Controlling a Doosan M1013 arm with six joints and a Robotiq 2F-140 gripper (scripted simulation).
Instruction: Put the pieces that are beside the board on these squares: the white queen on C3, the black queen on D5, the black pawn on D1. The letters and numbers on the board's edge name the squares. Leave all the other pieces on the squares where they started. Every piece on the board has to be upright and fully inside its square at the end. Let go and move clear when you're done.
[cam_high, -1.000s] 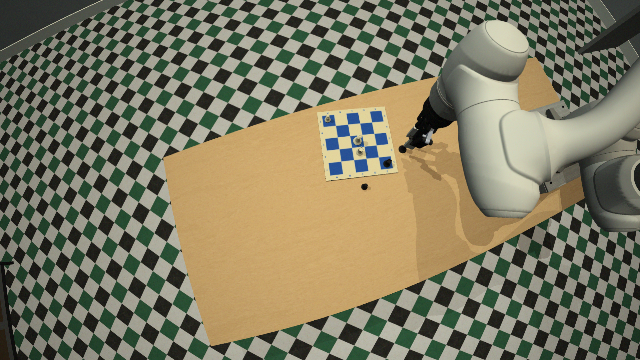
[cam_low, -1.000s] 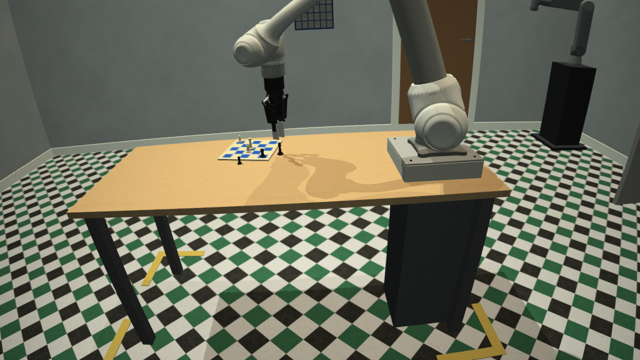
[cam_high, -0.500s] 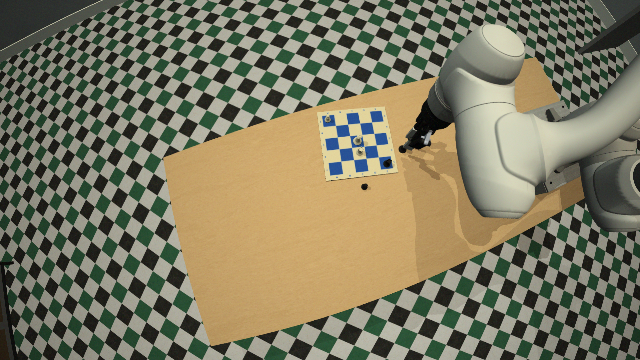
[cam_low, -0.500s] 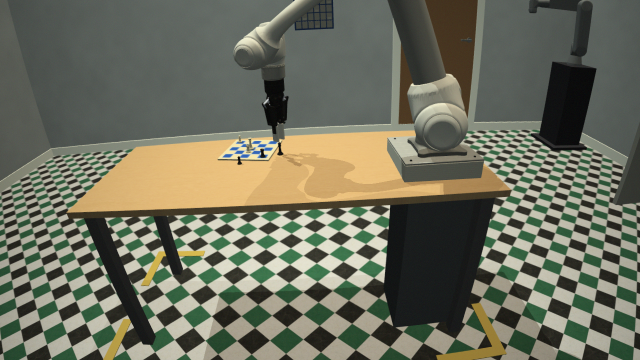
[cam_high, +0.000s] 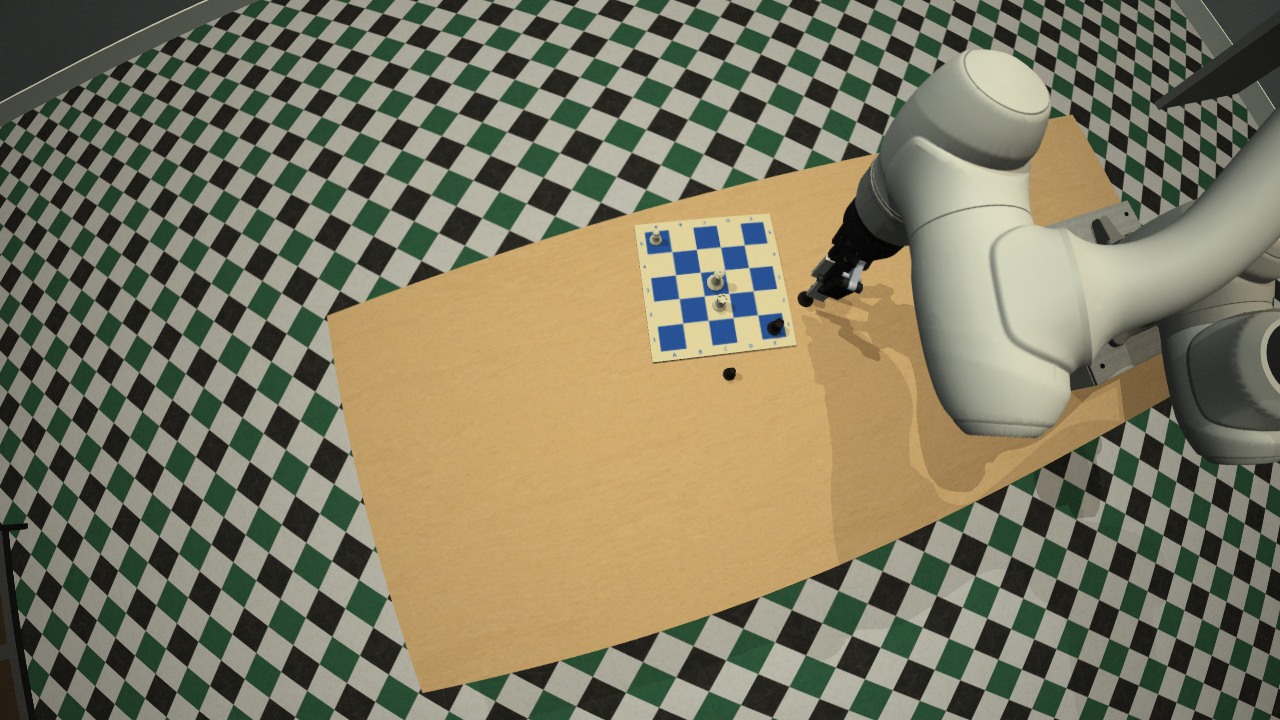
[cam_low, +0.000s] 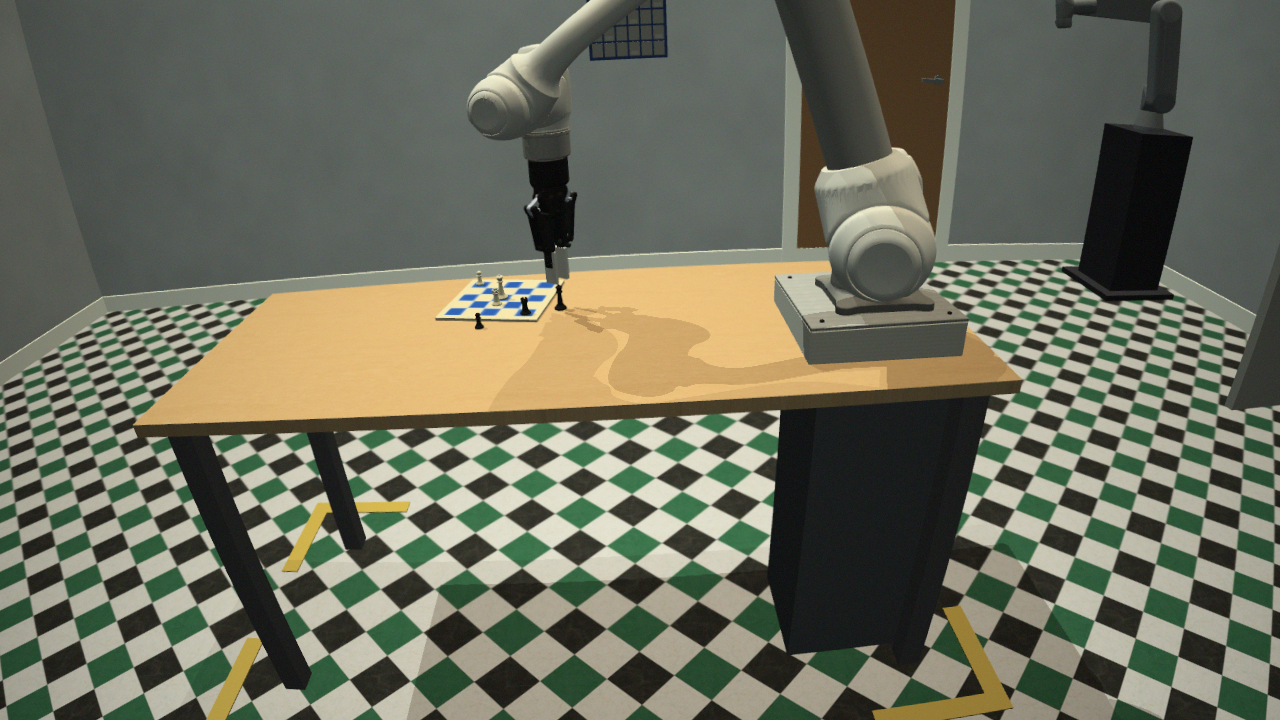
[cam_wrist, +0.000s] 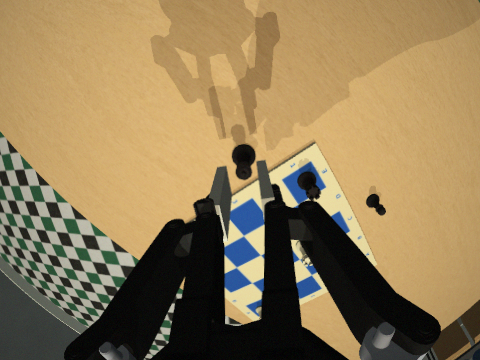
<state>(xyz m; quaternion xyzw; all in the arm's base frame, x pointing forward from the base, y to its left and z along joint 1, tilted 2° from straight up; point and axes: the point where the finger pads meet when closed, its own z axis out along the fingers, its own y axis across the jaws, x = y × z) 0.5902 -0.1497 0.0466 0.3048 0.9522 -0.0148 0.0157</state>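
Right now my hand is 70 mm above the black queen. The rest, counted from my hand: white queen: 130 mm ahead, 60 mm to the right, 60 mm below; then cream board: 130 mm ahead, 60 mm to the right, 90 mm below; then black pawn: 150 mm ahead, 80 mm to the left, 80 mm below.
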